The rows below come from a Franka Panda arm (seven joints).
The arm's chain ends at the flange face. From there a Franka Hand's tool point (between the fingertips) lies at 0.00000 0.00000 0.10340 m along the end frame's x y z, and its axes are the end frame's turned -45 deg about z.
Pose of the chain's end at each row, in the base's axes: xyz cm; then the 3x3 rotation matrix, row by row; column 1 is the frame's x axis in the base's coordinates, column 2 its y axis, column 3 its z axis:
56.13 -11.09 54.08; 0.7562 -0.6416 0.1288; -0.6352 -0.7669 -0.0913; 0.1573 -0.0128 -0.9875
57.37 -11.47 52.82; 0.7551 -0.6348 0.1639; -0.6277 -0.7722 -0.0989; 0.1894 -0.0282 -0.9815
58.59 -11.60 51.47; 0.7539 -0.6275 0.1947; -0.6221 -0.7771 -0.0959; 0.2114 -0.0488 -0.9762
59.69 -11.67 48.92; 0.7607 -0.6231 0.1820; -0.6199 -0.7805 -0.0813; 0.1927 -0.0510 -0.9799
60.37 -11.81 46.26; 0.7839 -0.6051 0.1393; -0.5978 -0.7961 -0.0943; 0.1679 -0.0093 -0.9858
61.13 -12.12 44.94; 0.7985 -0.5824 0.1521; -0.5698 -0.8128 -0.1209; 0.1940 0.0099 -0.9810
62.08 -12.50 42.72; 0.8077 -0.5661 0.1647; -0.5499 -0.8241 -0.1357; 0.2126 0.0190 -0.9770
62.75 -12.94 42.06; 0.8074 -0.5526 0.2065; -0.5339 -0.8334 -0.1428; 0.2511 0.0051 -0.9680
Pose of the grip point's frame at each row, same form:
57.46 -12.03 43.87; 0.9884 0.0810 0.1288; 0.0931 -0.9914 -0.0913; 0.1203 0.1022 -0.9875
59.06 -12.49 42.67; 0.9828 0.0851 0.1639; 0.1022 -0.9899 -0.0989; 0.1539 0.1140 -0.9815
60.60 -12.59 41.38; 0.9768 0.0894 0.1947; 0.1096 -0.9894 -0.0959; 0.1840 0.1150 -0.9762
61.57 -12.51 38.79; 0.9785 0.0973 0.1820; 0.1136 -0.9902 -0.0813; 0.1723 0.1002 -0.9799
61.81 -12.79 36.07; 0.9822 0.1264 0.1393; 0.1402 -0.9856 -0.0943; 0.1253 0.1121 -0.9858
62.70 -13.37 34.80; 0.9764 0.1528 0.1521; 0.1718 -0.9776 -0.1209; 0.1302 0.1442 -0.9810
63.78 -13.90 32.62; 0.9714 0.1708 0.1647; 0.1939 -0.9716 -0.1357; 0.1369 0.1638 -0.9770
64.89 -14.42 32.05; 0.9617 0.1802 0.2065; 0.2118 -0.9668 -0.1428; 0.1739 0.1812 -0.9680

